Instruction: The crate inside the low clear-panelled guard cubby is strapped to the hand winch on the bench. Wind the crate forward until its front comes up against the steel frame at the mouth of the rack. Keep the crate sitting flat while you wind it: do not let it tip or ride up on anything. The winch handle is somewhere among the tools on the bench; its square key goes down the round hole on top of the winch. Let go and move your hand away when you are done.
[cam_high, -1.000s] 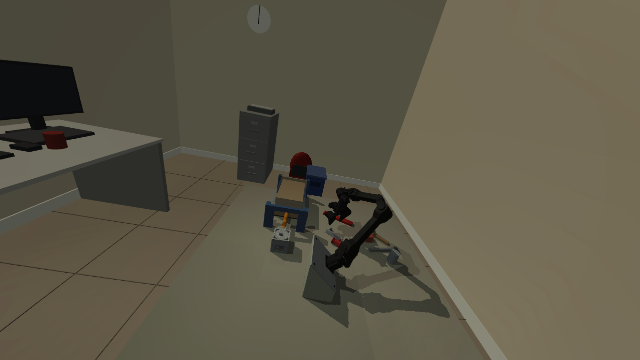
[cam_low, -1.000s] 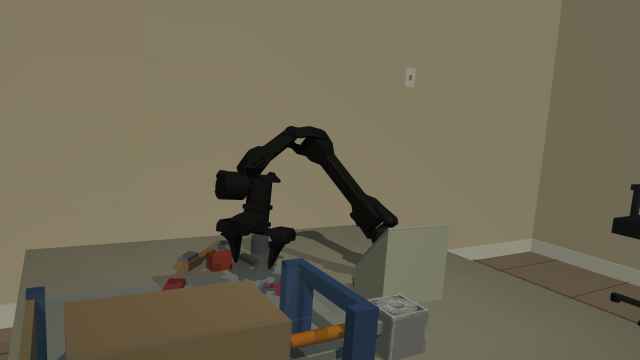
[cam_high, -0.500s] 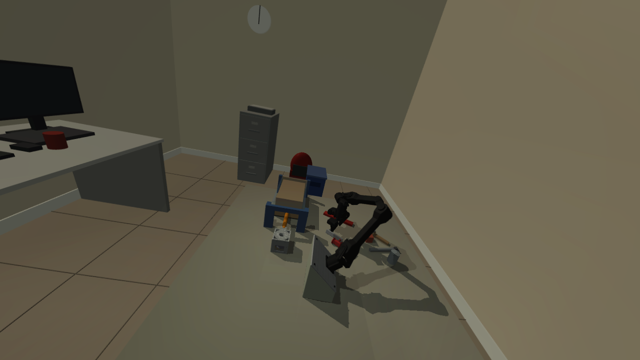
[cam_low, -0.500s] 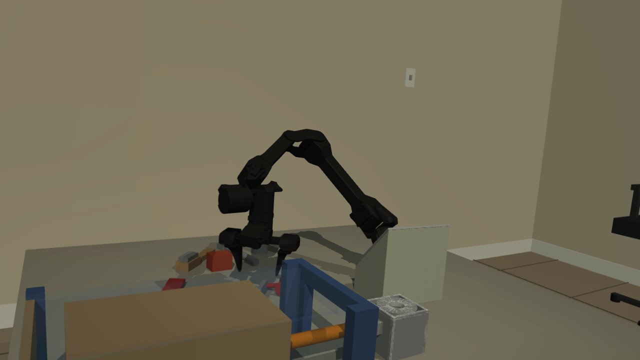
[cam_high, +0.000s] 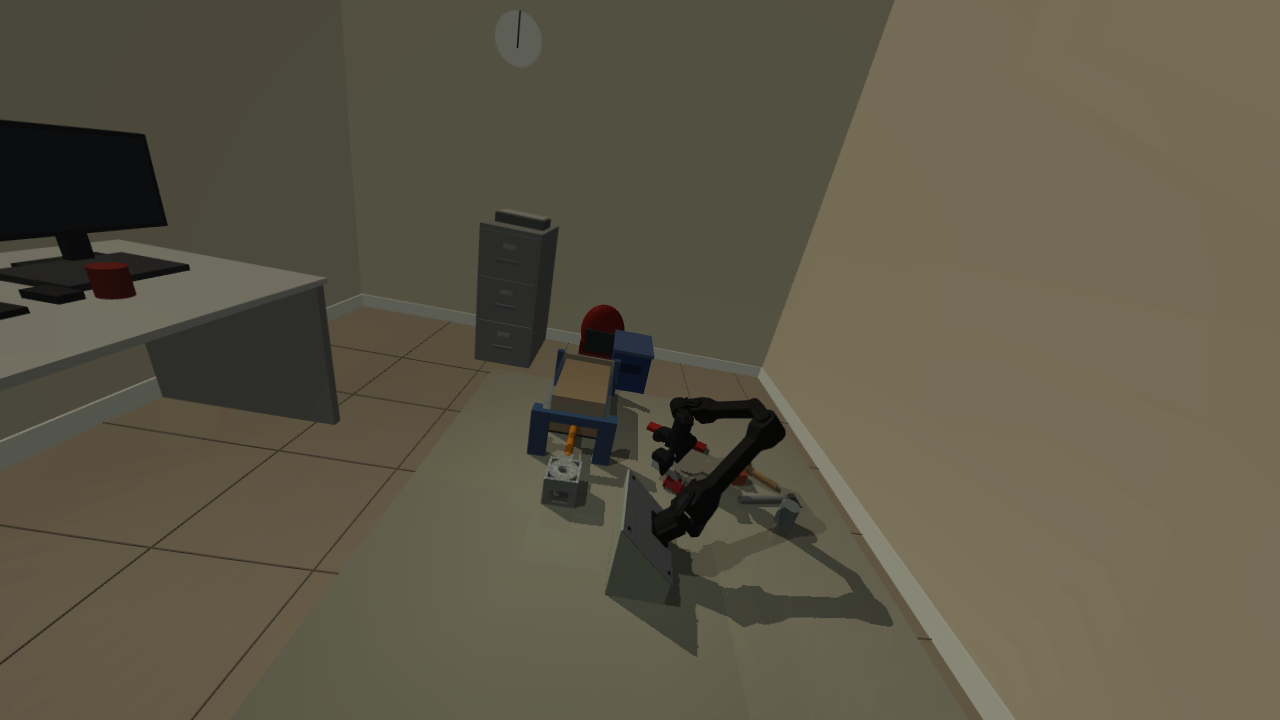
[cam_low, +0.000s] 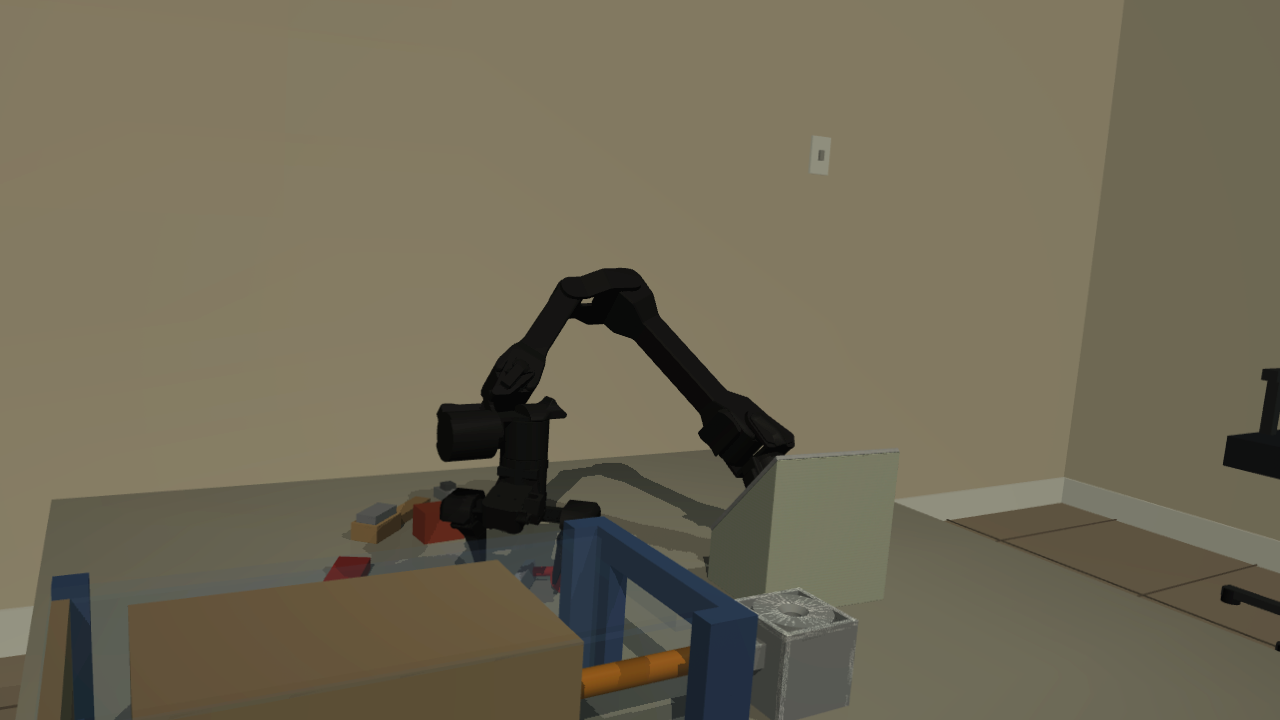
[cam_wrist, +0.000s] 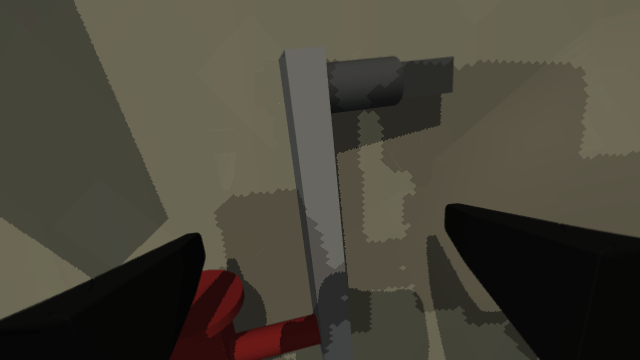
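The winch handle is 20 mm behind my gripper tip and 10 mm below it. Round my gripper tip: long red bar 210 mm ahead, 50 mm to the right, 10 mm below; wooden block 310 mm to the right, 80 mm ahead; red knob 60 mm behind, 20 mm to the right.
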